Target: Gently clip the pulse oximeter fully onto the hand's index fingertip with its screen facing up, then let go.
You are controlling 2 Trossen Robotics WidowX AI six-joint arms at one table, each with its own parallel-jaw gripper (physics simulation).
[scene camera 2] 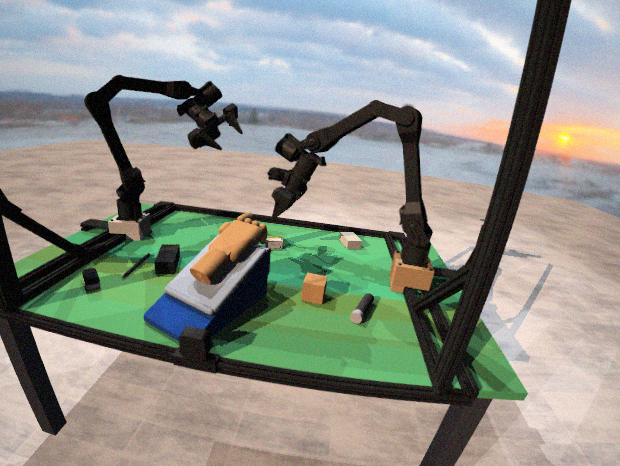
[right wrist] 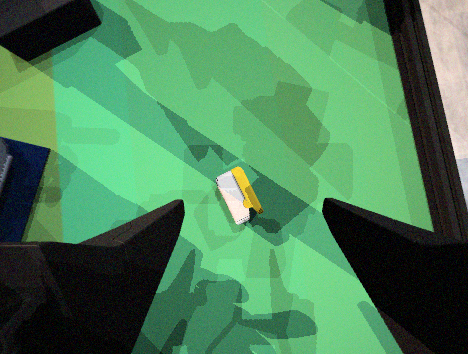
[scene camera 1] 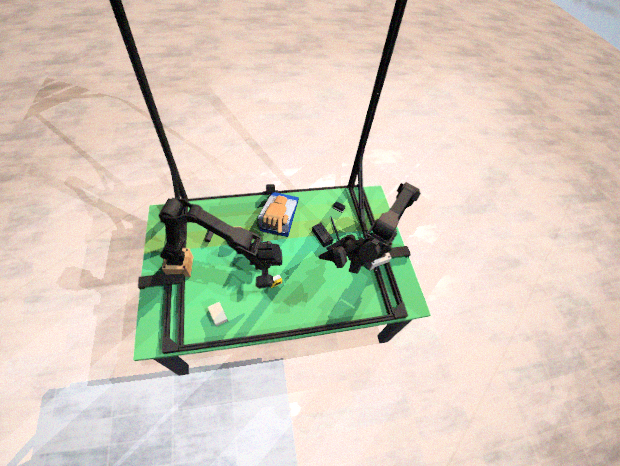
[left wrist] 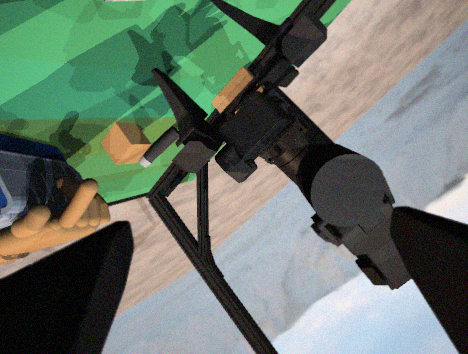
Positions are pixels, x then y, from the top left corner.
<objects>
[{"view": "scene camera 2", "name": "left gripper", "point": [232, 141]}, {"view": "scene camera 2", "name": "right gripper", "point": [278, 213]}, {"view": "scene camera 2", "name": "blue and grey block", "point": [187, 301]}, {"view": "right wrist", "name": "right gripper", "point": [253, 205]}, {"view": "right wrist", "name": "pulse oximeter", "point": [238, 205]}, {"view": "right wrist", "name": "blue and grey block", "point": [30, 159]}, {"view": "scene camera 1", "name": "left gripper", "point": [322, 253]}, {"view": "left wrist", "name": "left gripper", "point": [262, 227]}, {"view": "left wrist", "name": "right gripper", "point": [180, 34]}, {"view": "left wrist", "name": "tan cube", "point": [125, 143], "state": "on the table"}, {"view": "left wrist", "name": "blue and grey block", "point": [38, 166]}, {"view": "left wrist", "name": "fingertips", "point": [88, 188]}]
</objects>
